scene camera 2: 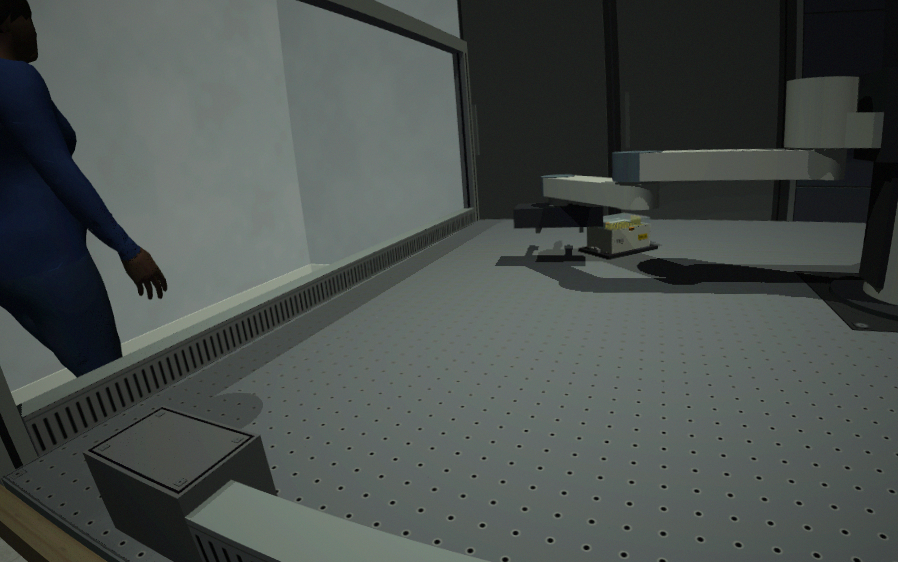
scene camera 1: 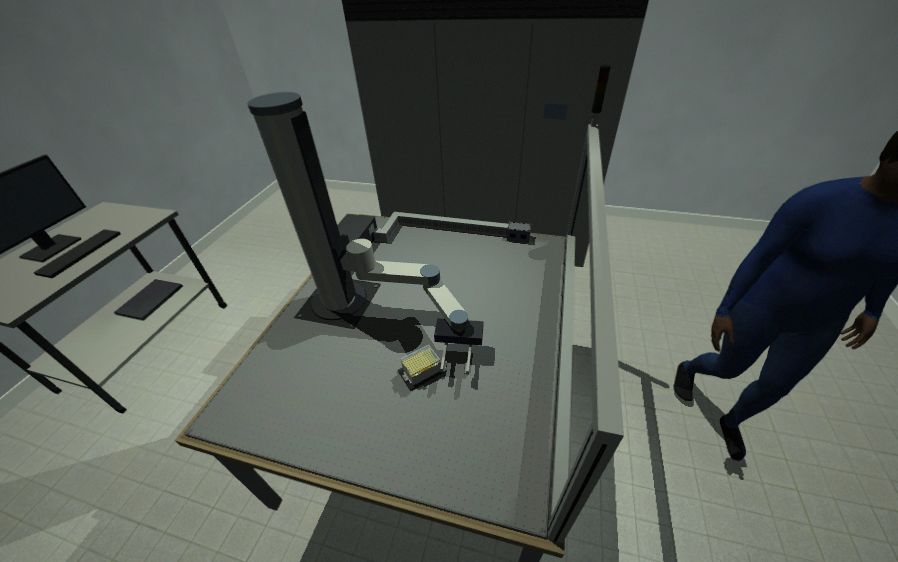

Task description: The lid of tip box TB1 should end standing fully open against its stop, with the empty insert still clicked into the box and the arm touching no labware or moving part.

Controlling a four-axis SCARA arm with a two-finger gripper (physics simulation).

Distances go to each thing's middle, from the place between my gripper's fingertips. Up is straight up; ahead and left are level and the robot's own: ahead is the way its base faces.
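The translucent lid [scene camera 1: 416, 362] sits 1 cm below my hand, 14 cm behind it and 2 cm to the left of it. Tip box TB1 [scene camera 1: 413, 382] is 4 cm below my hand, and from that same hand I count it as 2 cm to the left and 14 cm behind.
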